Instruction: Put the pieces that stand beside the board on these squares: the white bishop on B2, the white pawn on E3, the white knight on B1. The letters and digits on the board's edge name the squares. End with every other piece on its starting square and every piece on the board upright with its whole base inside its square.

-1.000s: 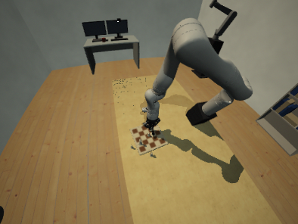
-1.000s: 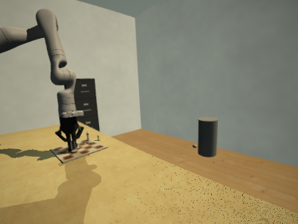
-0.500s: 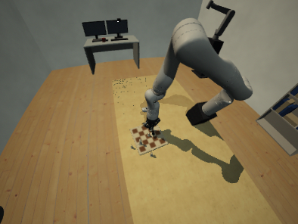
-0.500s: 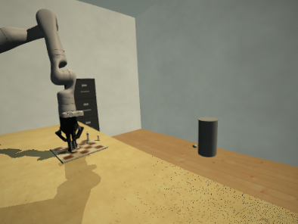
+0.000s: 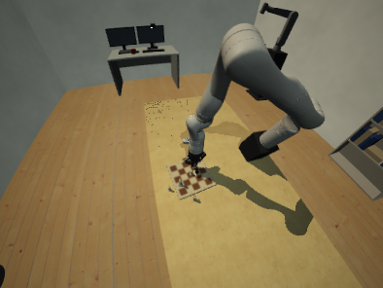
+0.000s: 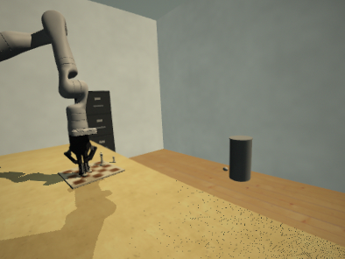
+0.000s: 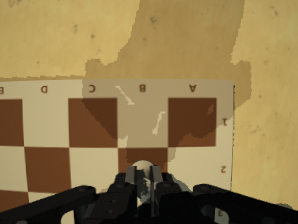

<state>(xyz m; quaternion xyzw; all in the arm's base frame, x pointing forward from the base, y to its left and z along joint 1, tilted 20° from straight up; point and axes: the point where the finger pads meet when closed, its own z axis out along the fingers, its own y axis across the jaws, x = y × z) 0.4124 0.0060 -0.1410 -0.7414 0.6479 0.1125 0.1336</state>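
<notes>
Now: the black chess piece 40 mm to the left of my hand, 20 mm below it and 10 mm behind it. Round my hand: chessboard (40 mm to the left, 40 mm below, 30 mm ahead).
</notes>
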